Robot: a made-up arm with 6 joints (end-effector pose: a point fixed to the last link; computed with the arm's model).
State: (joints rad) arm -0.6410 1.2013 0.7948 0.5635 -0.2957 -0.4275
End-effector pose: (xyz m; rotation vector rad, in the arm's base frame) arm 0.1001 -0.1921 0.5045 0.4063 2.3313 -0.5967
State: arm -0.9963 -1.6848 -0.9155 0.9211 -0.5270 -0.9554
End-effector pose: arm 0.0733 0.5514 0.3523 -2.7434 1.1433 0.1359
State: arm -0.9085 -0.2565 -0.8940 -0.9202 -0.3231 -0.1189
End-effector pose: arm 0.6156 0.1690 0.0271 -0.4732 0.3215 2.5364
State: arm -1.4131 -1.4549 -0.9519 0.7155 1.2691 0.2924
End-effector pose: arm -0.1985 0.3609 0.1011 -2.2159 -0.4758 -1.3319
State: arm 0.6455 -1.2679 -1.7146 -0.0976 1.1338 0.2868
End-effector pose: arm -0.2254 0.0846 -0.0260 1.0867 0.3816 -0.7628
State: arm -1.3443 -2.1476 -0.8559 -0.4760 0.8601 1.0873
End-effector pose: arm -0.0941 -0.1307 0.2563 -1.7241 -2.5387 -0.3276
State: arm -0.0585 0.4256 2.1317 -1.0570 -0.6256 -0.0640
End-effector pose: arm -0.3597 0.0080 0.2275 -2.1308 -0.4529 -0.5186
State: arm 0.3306 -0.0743 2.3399 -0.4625 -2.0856 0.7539
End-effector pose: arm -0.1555 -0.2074 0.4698 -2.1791 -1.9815 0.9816
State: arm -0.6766 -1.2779 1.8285 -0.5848 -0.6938 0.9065
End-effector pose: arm 0.1721 -0.3141 -0.1309 -0.4379 -1.6721 -0.2915
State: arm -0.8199 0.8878 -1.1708 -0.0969 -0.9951 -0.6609
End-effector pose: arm 0.2518 0.0211 -0.3698 1.0213 1.2362 2.6221
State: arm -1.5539 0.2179 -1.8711 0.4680 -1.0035 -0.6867
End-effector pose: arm 0.1558 0.5834 -0.0465 0.6502 -0.4031 -1.9476
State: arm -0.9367 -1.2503 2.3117 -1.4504 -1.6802 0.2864
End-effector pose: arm 0.2425 -0.3459 0.0122 -0.9216 -2.8848 -0.5934
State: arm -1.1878 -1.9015 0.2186 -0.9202 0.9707 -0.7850
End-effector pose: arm 0.3215 -0.0775 0.4784 -1.0836 -0.2405 1.3697
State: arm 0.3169 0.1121 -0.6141 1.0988 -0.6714 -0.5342
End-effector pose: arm 0.6065 -0.0812 0.0888 0.6757 -2.5224 0.2929
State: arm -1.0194 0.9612 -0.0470 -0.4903 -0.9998 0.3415
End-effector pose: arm 0.1419 -0.4114 0.0185 -0.0430 0.3763 0.9363
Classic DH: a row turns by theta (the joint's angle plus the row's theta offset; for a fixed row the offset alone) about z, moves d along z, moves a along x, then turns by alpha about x. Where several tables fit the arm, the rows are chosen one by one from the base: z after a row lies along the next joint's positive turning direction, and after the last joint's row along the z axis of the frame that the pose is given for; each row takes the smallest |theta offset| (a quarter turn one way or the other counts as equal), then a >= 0, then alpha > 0; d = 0 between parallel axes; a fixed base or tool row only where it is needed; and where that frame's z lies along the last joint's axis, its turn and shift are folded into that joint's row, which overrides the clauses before.
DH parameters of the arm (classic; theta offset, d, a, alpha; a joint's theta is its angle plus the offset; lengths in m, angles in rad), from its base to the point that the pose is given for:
base (fixed): 1.5708 0.178 0.068 -1.5708
joint 1: 0.2838 -0.1132 -0.015 -1.4364
joint 2: 1.5172 0.0738 0.029 -1.2498
joint 3: -1.1041 0.0378 -0.0021 1.6664
joint 4: 0.5277 -0.1401 -0.0251 -0.5958
joint 5: 0.9286 0.0313 -0.0246 -1.6625
joint 6: 0.8401 0.6158 0.1361 -2.5834
tool (fixed): 1.178 0.4143 0 0

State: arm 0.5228 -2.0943 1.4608 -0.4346 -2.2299 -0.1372
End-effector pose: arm 0.2907 0.3986 0.2925 -0.2855 1.0836 -2.3107
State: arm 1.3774 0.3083 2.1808 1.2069 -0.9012 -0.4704
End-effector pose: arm -0.3101 0.1970 0.1878 -1.3480 0.0264 -1.2022
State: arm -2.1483 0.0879 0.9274 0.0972 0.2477 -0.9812
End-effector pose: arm 0.0543 -0.2259 -0.1002 1.0808 1.4963 1.1945
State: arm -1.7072 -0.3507 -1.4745 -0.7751 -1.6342 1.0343
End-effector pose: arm 0.3482 0.5596 -0.0469 1.7622 -0.9451 2.0012
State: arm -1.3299 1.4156 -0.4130 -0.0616 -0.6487 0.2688
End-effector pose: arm 0.1459 -0.3134 -0.1389 0.5103 1.1311 1.3024
